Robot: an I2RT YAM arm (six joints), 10 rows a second.
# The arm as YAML. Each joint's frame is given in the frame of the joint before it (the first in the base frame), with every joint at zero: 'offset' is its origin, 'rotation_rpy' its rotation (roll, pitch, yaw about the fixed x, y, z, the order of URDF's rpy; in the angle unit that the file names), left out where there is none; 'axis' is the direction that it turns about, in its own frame. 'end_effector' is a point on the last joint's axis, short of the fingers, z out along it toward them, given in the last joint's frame.
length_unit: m
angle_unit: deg
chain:
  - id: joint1
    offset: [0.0, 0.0, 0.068]
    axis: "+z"
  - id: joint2
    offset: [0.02, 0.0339, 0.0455]
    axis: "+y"
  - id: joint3
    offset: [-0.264, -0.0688, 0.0]
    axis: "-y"
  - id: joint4
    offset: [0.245, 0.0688, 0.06]
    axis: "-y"
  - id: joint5
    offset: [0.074, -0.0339, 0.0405]
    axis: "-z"
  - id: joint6
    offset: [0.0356, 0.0, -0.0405]
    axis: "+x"
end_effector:
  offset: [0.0, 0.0, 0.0]
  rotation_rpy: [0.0, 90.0, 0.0]
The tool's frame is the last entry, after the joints.
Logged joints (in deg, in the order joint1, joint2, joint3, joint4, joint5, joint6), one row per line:
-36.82 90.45 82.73 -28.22 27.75 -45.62
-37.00 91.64 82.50 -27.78 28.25 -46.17
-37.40 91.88 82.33 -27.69 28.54 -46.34
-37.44 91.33 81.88 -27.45 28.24 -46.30
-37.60 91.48 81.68 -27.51 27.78 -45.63
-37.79 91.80 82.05 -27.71 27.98 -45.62
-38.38 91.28 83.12 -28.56 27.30 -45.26
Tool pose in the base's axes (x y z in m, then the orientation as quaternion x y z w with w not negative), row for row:
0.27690 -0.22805 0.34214 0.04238 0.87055 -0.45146 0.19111
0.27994 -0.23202 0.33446 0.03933 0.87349 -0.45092 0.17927
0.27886 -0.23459 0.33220 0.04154 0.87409 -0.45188 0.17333
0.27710 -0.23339 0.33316 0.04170 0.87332 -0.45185 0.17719
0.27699 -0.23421 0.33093 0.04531 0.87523 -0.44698 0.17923
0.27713 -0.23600 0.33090 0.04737 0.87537 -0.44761 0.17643
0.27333 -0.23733 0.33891 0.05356 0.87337 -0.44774 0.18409
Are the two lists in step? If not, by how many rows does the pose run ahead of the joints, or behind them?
They are in step.
